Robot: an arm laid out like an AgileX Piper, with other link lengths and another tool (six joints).
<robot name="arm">
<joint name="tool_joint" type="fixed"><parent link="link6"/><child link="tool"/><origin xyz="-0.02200 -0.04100 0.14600" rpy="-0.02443 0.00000 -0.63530"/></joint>
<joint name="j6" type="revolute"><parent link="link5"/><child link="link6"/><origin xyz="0.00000 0.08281 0.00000" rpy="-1.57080 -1.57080 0.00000"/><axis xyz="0 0 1"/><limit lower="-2.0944" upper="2.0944"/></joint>
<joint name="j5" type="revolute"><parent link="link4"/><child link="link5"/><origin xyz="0.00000 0.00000 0.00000" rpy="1.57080 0.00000 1.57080"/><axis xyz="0 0 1"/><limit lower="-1.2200" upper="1.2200"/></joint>
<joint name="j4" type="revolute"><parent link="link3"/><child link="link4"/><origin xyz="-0.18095 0.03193 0.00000" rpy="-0.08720 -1.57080 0.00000"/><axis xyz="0 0 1"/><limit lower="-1.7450" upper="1.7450"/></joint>
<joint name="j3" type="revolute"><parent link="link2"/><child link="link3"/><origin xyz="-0.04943 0.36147 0.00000" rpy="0.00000 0.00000 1.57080"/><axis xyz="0 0 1"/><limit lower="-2.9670" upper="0.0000"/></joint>
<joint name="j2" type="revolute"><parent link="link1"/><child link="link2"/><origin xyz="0.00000 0.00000 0.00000" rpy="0.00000 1.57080 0.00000"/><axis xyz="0 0 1"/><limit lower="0.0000" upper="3.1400"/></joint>
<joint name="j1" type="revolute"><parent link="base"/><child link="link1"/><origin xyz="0.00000 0.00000 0.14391" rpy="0.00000 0.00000 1.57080"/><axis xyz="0 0 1"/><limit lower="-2.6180" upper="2.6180"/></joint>
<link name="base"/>
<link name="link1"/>
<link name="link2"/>
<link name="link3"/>
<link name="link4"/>
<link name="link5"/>
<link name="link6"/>
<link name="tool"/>
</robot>
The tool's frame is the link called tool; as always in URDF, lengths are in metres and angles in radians.
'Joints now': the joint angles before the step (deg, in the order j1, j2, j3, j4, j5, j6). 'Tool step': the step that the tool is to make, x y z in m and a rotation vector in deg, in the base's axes. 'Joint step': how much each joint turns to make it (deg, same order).
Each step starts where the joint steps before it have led.
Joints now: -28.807 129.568 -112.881 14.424 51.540 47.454
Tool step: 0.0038 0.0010 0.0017 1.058 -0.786 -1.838
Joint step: 0.001 0.004 0.007 0.497 -0.573 1.844
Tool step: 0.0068 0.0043 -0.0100 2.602 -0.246 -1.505
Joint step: -0.003 1.510 -0.047 2.011 -0.669 1.032
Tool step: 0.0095 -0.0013 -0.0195 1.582 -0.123 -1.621
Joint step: 0.004 2.573 -0.007 1.306 -2.189 0.764
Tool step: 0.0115 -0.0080 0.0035 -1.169 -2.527 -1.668
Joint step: -0.006 0.336 -0.775 -0.067 -2.706 1.018
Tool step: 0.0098 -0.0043 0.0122 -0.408 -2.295 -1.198
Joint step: 0.006 -0.017 -2.466 0.009 -0.046 1.437
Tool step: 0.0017 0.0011 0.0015 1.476 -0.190 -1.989
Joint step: 0.002 0.009 -0.153 0.046 0.143 2.485
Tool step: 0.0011 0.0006 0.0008 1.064 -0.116 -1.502
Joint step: -0.005 -0.006 0.002 0.004 0.005 1.839
